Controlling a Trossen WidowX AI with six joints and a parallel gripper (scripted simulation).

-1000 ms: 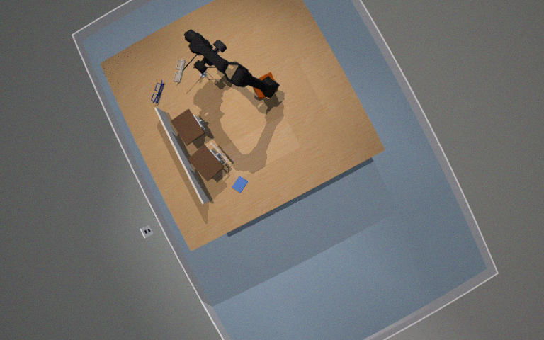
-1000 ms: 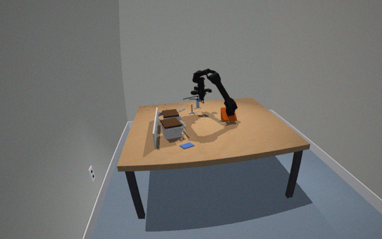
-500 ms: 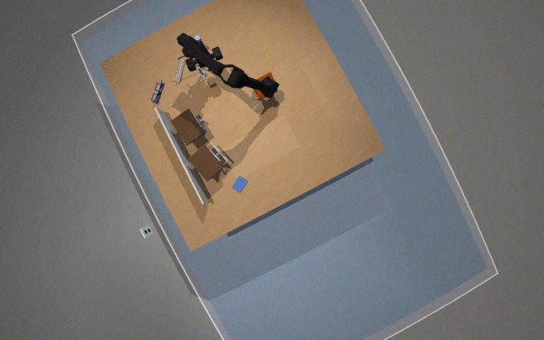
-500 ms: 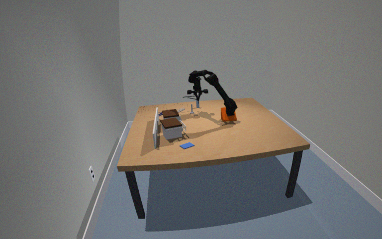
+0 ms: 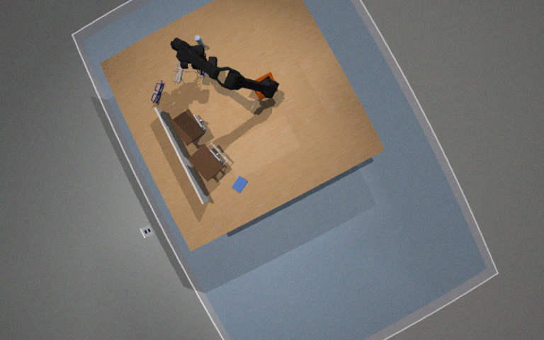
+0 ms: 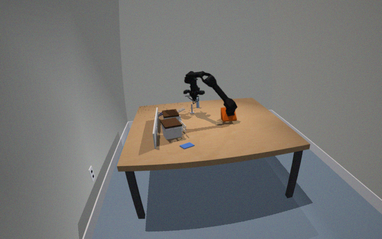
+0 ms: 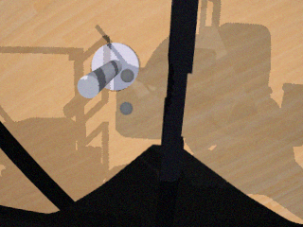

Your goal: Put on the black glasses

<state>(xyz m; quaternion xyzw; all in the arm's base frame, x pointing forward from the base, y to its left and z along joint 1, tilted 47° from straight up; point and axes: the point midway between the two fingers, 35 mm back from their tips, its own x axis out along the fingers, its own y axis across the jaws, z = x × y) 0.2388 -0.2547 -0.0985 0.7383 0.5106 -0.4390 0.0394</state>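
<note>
Right now my gripper tip is 20 mm short of the stand, 40 mm to the left of it and 100 mm above it. Round my gripper tip: blue tag 200 mm ahead, 630 mm to the left, 120 mm below; white upright panel 380 mm ahead, 310 mm to the left, 60 mm below.
</note>
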